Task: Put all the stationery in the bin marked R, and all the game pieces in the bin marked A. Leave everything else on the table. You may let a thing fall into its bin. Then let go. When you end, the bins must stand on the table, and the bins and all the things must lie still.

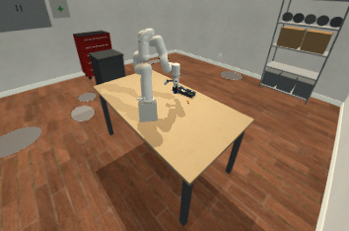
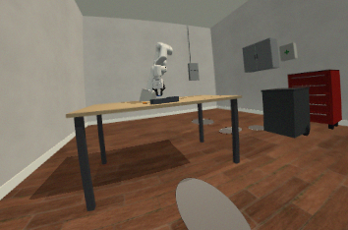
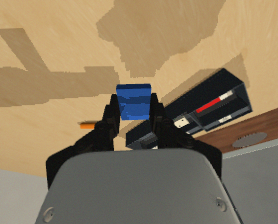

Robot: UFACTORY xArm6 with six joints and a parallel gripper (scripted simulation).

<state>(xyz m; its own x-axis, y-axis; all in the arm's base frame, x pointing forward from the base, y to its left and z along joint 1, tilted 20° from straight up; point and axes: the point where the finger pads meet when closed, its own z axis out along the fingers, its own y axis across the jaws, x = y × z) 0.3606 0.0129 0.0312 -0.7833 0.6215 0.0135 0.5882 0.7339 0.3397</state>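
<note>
Now: hand 120 mm short of the red horseshoe magnet, 100 mm to the right of it and 70 mm above it. Round my hand: green die: 130 mm ahead, 10 mm to the left, 70 mm below; white piece: 130 mm ahead, 10 mm to the left, 50 mm below; blue block: 20 mm below.
</note>
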